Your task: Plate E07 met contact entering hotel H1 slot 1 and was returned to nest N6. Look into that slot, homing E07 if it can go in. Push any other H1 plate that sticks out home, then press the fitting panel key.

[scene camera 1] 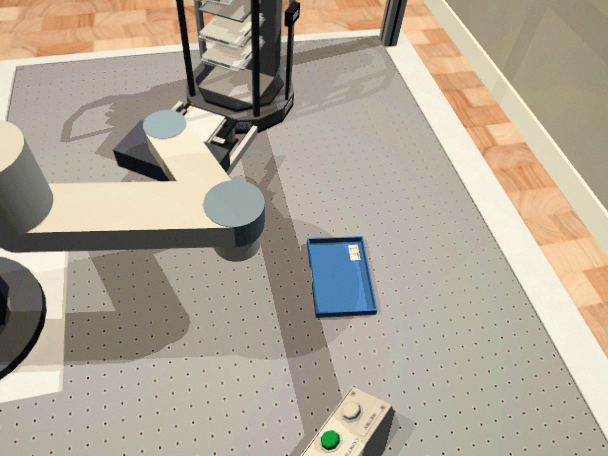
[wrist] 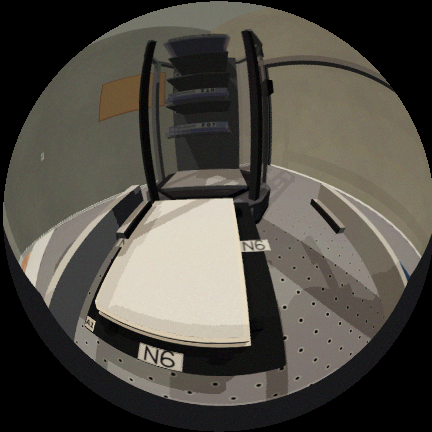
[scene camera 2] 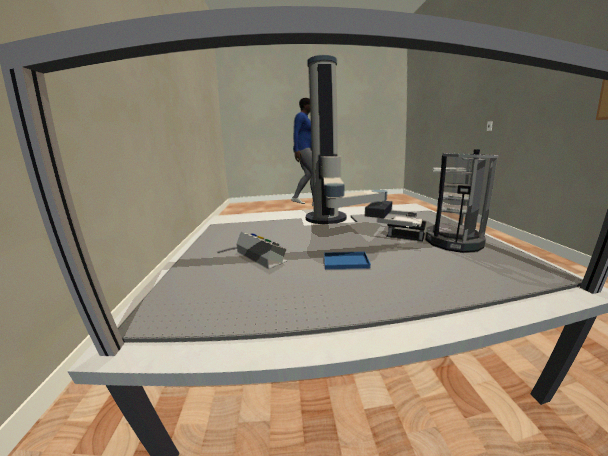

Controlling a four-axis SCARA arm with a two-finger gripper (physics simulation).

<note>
The gripper holds nothing. Also in view: a white plate. Also in view: a blue tray and a round plate rack.
The gripper also shows in the wrist view and in scene camera 2.
</note>
